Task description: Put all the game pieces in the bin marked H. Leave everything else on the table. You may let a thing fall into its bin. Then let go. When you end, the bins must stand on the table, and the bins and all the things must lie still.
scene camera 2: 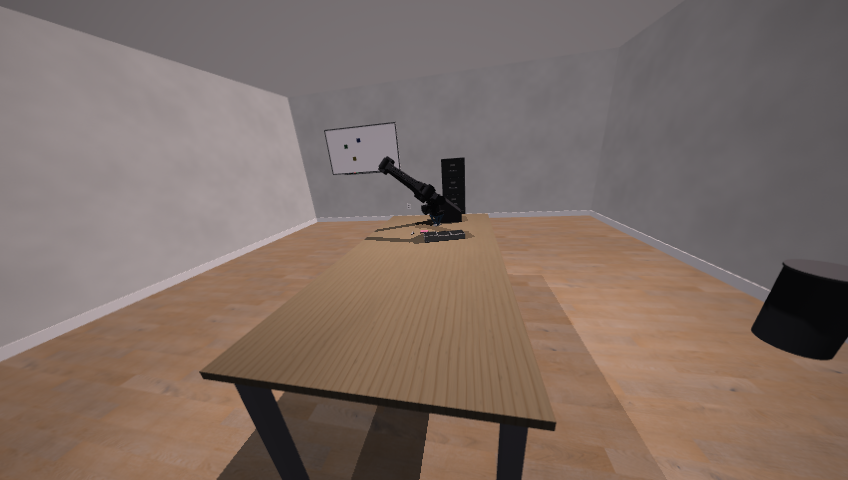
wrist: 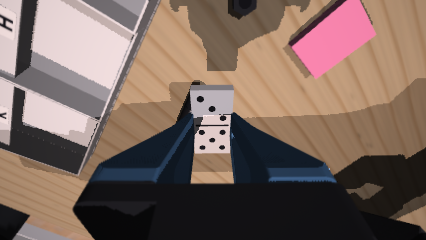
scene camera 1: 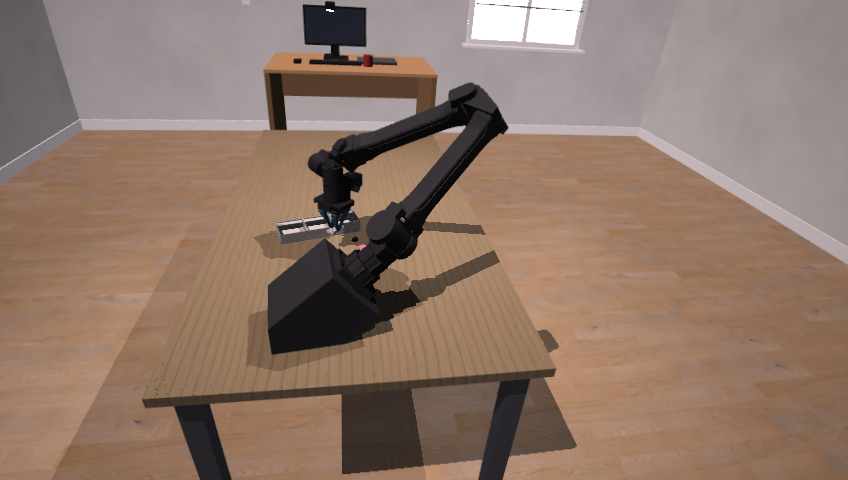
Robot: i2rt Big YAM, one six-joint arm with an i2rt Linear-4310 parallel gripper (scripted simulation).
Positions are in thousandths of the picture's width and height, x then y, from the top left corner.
Labels:
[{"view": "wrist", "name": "gripper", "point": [499,502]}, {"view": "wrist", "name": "grey three-bin tray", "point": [173,273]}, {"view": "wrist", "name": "white domino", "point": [496,440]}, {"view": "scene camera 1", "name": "gripper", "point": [396,478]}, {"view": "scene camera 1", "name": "grey three-bin tray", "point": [366,474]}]

